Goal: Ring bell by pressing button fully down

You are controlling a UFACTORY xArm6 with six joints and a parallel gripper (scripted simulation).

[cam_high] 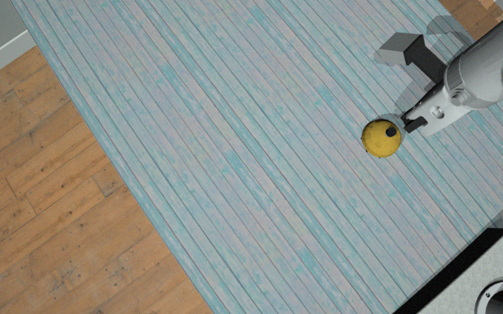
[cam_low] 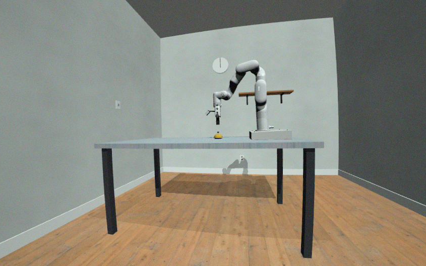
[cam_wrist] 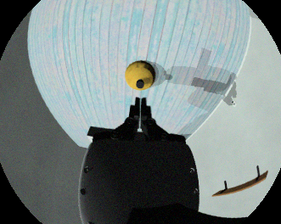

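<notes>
Right now my hand is 100 mm above the black button. From my hand the other things lie so: yellow bell: 110 mm below.
</notes>
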